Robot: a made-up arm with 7 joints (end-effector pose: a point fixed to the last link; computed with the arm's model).
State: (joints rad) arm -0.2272 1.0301 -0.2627 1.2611 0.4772 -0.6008 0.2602
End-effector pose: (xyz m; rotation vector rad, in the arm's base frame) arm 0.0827 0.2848 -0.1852 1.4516 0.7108 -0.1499
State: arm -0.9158 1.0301 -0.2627 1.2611 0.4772 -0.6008 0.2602
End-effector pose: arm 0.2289 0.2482 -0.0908 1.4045 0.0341 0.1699
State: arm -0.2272 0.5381 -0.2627 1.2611 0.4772 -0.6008 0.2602
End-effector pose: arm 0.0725 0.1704 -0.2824 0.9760 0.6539 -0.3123
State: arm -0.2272 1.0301 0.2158 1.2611 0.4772 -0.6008 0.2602
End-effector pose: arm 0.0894 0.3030 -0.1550 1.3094 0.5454 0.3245
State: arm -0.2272 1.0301 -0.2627 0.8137 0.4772 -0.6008 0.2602
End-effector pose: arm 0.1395 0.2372 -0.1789 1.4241 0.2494 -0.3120
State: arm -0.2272 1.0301 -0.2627 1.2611 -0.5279 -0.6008 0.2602
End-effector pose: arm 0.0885 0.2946 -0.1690 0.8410 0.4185 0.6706
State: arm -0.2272 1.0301 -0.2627 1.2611 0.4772 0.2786 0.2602
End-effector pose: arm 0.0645 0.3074 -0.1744 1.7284 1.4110 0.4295
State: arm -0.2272 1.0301 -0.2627 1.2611 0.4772 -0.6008 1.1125
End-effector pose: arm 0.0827 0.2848 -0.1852 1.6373 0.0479 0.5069
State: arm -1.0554 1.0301 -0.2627 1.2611 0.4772 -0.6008 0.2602
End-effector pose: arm 0.2482 0.2385 -0.0611 1.3805 -0.1021 0.2323
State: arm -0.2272 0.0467 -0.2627 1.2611 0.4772 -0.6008 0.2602
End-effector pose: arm 0.0624 0.0237 -0.3138 0.4980 0.5751 -0.4496
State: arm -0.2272 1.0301 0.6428 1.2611 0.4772 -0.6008 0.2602
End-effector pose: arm 0.0810 0.3194 -0.1287 1.1410 0.3829 0.7255
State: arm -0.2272 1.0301 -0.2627 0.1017 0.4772 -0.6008 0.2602
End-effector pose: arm 0.1783 0.1364 -0.1338 1.2778 -0.4788 -0.5387
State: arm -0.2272 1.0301 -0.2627 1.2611 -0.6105 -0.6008 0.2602
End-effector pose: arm 0.0881 0.2957 -0.1677 0.7849 0.3916 0.7317
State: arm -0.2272 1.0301 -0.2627 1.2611 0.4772 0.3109 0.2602
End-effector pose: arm 0.0637 0.3079 -0.1737 1.7351 1.4368 0.4529
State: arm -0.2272 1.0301 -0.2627 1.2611 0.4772 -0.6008 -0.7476
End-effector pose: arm 0.0827 0.2848 -0.1852 0.9732 1.3879 -0.9176
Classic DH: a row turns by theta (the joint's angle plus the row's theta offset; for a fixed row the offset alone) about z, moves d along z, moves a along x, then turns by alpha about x. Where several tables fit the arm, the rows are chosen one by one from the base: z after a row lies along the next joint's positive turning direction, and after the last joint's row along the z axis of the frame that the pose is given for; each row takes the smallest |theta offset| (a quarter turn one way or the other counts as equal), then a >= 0, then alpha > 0; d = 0 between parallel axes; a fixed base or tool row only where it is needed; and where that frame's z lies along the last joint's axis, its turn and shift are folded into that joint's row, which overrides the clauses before.
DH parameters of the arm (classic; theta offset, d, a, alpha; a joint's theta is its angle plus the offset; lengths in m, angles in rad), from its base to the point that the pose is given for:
base (fixed): -0.071 0 0 -1.3004
joint 1: -1.3111 0.0361 -0.0131 -1.5708
joint 2: 1.2915 -0.0001 -0.0048 1.5708
joint 3: 1.5708 -0.1519 0.0143 -1.5708
joint 4: 1.5708 0.0015 0.0078 1.5708
joint 5: 0 0.1374 0 -1.5708
joint 6: -1.5708 0 0.0364 1.5708
joint 7: 0 0 0 0

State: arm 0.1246 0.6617 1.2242 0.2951 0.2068 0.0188 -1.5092
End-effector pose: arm 0.0224 0.3058 -0.0764 0.3457 0.7239 -0.2455
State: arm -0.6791 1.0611 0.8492 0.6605 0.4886 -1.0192 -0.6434
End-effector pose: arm 0.1601 0.2692 0.0273 1.5267 -0.4048 -0.0080
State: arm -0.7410 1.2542 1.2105 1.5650 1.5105 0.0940 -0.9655
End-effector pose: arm 0.1080 0.3389 -0.0752 0.3765 1.3717 0.1041
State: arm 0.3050 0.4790 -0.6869 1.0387 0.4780 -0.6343 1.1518
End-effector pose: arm -0.0924 0.1118 -0.2873 0.9977 0.4995 -0.0996
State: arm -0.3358 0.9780 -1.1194 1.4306 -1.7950 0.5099 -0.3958
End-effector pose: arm 0.0418 0.2810 -0.2103 -0.3841 1.3927 0.6922
